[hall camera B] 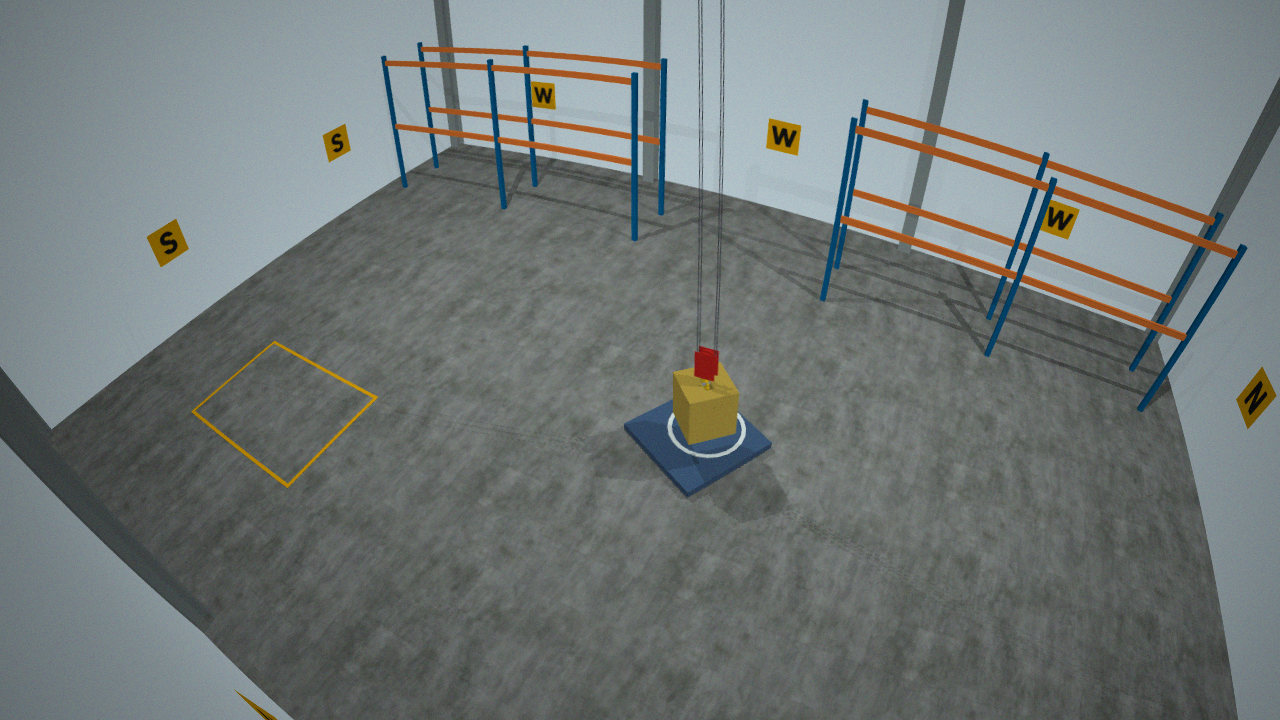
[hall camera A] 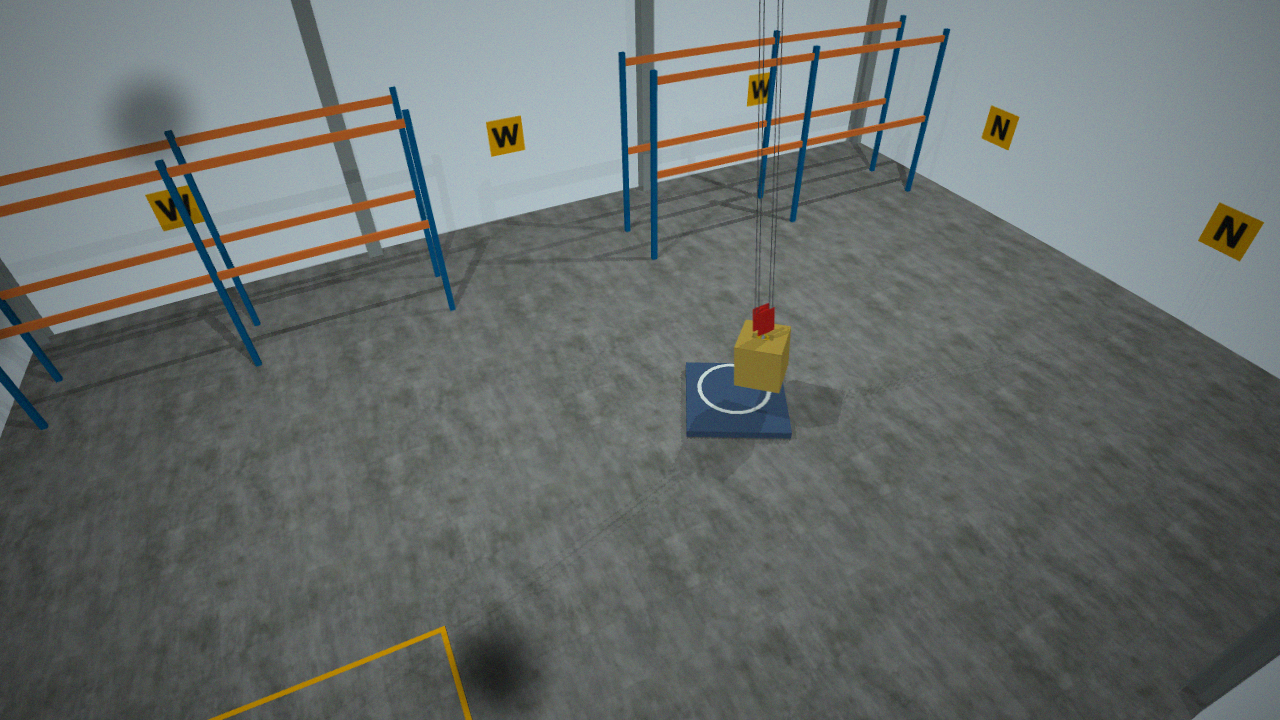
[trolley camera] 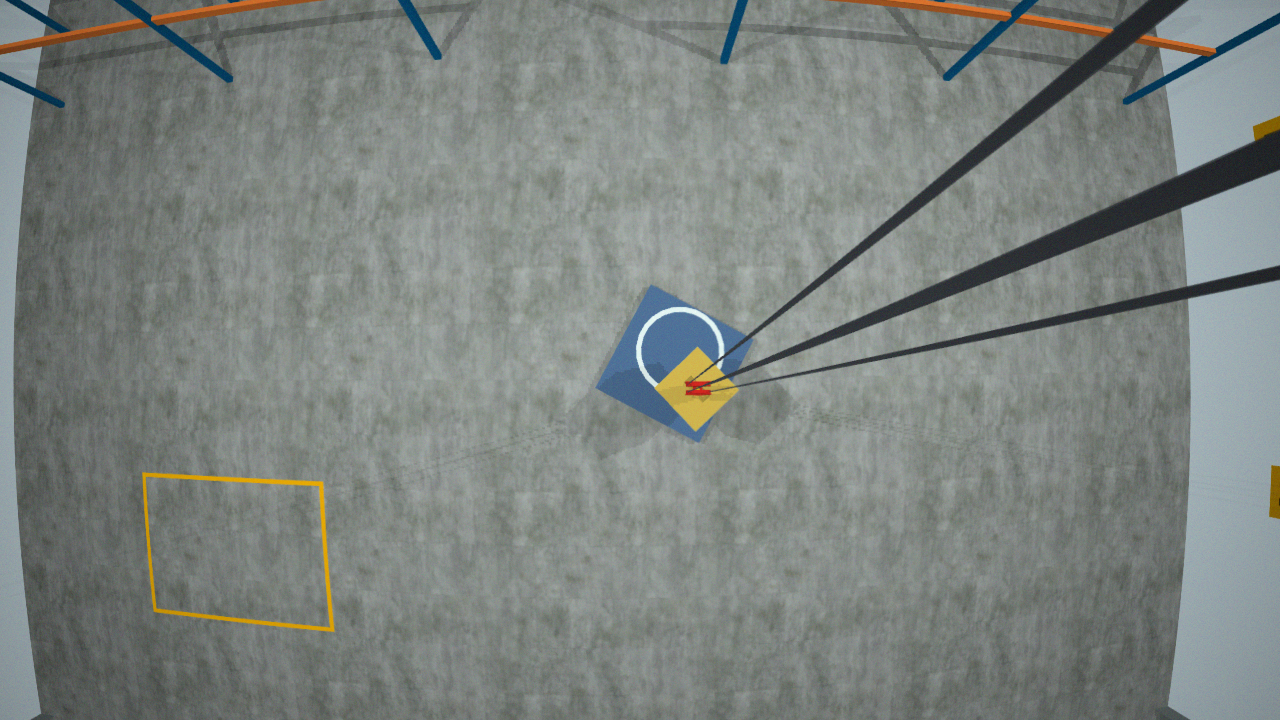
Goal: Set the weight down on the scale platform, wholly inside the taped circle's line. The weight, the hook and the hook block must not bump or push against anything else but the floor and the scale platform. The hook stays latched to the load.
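Note:
The yellow weight [hall camera A: 760, 368] [hall camera B: 707, 419] [trolley camera: 696, 413] hangs upright under the red hook block [hall camera A: 763, 319] [hall camera B: 706, 363] [trolley camera: 698, 392]. My hook [hall camera A: 763, 336] [hall camera B: 707, 385] is at the weight's top; its latch is too small to make out, and the block hides it in the trolley view. The weight appears raised above the blue scale platform [hall camera A: 716, 425] [hall camera B: 648, 429] [trolley camera: 626, 358], its shadows lying apart from it. In the trolley view it overlaps the lower right of the white taped circle [hall camera A: 699, 387] [hall camera B: 707, 454] [trolley camera: 680, 308] and reaches past the platform's right edge.
Blue and orange racks stand along the W wall, one rack [hall camera A: 654, 165] [hall camera B: 1002, 316] on the north side and another rack [hall camera A: 429, 210] [hall camera B: 634, 156] on the south side. A yellow floor rectangle [hall camera A: 328, 673] [hall camera B: 324, 369] [trolley camera: 232, 479] lies well away from the platform.

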